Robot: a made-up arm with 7 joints. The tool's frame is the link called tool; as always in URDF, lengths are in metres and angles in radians. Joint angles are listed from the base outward. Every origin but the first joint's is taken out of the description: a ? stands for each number. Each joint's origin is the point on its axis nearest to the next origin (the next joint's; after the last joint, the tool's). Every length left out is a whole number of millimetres.
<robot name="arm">
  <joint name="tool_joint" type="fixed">
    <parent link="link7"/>
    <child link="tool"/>
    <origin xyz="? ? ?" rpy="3.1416 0 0"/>
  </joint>
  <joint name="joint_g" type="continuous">
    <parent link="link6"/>
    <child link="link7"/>
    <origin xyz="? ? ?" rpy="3.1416 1.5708 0"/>
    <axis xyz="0 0 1"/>
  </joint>
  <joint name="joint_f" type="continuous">
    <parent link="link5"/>
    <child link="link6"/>
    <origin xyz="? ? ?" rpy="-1.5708 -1.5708 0"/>
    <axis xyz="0 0 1"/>
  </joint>
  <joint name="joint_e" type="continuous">
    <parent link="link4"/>
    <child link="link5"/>
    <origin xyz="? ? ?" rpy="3.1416 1.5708 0"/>
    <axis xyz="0 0 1"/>
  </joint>
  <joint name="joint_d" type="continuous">
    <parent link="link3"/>
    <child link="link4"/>
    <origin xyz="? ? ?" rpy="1.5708 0 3.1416"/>
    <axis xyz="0 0 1"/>
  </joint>
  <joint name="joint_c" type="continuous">
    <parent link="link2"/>
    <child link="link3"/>
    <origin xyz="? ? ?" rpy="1.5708 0 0"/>
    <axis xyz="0 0 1"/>
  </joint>
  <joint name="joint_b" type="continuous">
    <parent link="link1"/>
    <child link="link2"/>
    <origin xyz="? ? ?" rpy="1.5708 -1.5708 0"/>
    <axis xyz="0 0 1"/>
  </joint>
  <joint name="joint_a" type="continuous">
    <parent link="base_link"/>
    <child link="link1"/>
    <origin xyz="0 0 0.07" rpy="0 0 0"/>
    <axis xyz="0 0 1"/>
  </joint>
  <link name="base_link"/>
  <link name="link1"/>
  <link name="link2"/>
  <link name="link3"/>
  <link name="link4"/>
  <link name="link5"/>
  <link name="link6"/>
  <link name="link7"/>
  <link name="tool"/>
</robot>
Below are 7 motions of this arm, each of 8 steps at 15 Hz.
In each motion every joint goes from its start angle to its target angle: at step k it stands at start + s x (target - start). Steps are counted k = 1, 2, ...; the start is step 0. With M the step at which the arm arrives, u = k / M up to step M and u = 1 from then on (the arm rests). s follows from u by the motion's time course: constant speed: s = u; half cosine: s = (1 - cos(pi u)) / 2; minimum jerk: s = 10 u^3 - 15 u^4 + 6 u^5.
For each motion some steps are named. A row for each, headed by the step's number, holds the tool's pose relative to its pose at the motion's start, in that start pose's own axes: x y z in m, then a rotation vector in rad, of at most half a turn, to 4 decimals.
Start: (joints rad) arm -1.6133 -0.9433 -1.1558 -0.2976 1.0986 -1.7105 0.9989
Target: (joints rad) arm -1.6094 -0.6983 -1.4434 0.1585 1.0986 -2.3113 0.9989
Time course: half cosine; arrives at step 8
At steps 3, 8:
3: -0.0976 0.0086 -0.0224 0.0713 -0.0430 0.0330
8: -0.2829 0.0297 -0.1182 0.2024 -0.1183 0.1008

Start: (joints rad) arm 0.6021 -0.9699 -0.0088 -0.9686 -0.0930 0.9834 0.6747
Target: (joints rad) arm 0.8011 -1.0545 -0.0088 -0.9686 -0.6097 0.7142 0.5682
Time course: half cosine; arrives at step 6
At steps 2, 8:
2: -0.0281 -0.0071 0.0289 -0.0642 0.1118 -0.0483
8: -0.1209 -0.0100 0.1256 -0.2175 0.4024 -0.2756

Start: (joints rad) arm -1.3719 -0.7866 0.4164 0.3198 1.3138 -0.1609 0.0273
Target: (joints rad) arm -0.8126 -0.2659 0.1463 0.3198 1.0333 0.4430 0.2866
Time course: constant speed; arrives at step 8
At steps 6, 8:
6: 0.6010 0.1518 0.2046 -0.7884 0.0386 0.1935
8: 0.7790 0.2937 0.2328 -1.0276 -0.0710 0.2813

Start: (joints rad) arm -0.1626 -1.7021 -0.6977 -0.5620 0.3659 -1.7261 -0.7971
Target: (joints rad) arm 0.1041 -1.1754 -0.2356 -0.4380 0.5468 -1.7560 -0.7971
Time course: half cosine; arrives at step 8
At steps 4, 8:
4: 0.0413 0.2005 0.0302 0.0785 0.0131 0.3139
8: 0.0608 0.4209 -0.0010 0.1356 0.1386 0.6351

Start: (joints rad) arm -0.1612 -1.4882 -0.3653 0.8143 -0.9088 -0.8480 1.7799
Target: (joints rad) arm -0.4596 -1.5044 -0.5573 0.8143 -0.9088 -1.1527 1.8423
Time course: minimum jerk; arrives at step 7
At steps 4, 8:
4: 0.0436 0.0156 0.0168 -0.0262 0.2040 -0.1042
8: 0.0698 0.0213 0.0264 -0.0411 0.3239 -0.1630

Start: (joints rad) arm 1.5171 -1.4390 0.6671 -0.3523 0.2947 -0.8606 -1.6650
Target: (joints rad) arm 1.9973 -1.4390 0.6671 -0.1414 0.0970 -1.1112 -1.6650
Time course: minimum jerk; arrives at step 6
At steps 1, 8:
1: 0.0068 -0.0018 -0.0006 -0.0083 0.0095 -0.0064
8: 0.1890 -0.0629 -0.0735 -0.2317 0.2731 -0.0834

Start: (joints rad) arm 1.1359 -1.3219 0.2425 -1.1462 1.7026 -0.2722 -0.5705
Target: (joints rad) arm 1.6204 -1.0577 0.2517 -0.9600 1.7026 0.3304 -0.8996
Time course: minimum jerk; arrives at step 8
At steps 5, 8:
5: 0.1935 0.0118 0.1484 -0.3153 0.6807 -0.0044
8: 0.2796 -0.0147 0.1843 -0.3446 0.9813 0.0373

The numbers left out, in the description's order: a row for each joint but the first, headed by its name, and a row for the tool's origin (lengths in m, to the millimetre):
tool: 0.061 0.098 0
joint_g: -0.044 0.019 0
joint_f: -0.113 0.022 0
joint_e: -0.022 0.238 0
joint_d: 0.119 0.204 0
joint_c: -0.201 -0.446 0
joint_b: 0.381 -0.09 0

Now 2 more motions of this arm.
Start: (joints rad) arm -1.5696 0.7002 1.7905 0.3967 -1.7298 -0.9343 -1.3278
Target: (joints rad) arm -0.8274 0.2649 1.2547 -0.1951 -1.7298 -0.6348 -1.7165
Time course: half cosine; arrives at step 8
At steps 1, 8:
1: -0.0190 -0.0228 -0.0081 -0.0353 0.0426 0.0168
8: -0.6805 -0.4982 0.0231 -0.6526 1.4825 0.3182

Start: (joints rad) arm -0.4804 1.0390 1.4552 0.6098 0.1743 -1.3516 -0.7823
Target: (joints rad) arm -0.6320 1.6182 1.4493 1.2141 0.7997 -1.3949 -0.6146
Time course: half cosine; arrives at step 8
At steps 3, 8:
3: 0.1537 0.0076 -0.1251 0.2242 0.1948 0.2588
8: 0.3851 0.1532 -0.4090 0.5915 0.6529 0.8521

